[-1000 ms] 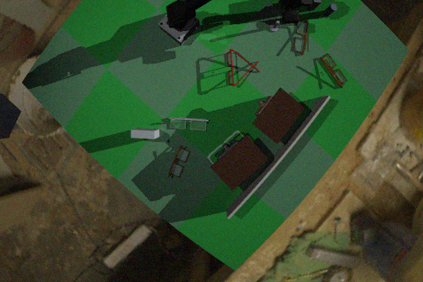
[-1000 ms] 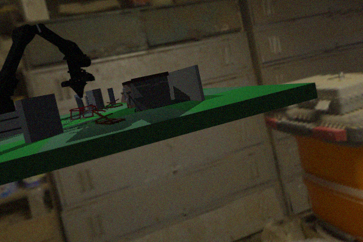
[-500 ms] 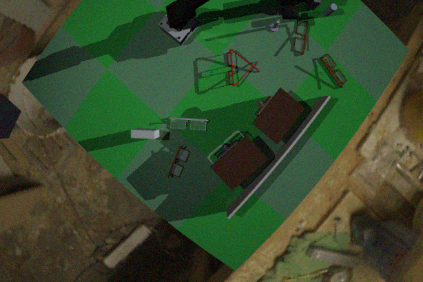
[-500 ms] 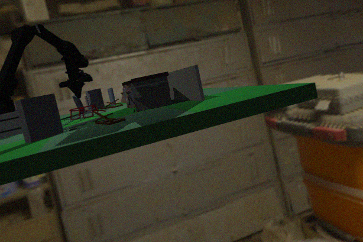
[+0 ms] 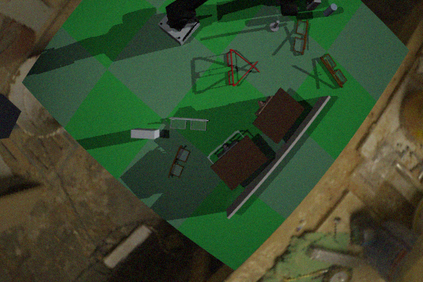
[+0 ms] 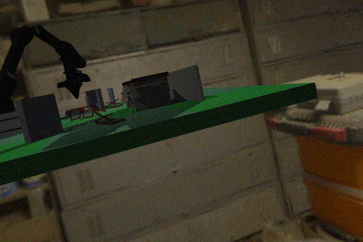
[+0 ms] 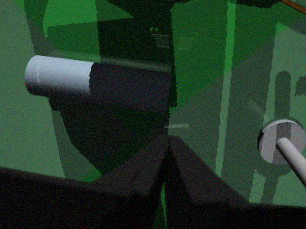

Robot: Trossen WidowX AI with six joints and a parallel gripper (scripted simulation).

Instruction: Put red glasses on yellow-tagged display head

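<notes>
Now: the round-headed pin 100 mm to the right of my gripper tip, 60 mm below it and 40 mm ahead of it. From my gripper tip the other things lie so: white-edged backboard: 520 mm to the right, 320 mm ahead, 30 mm below.
</notes>
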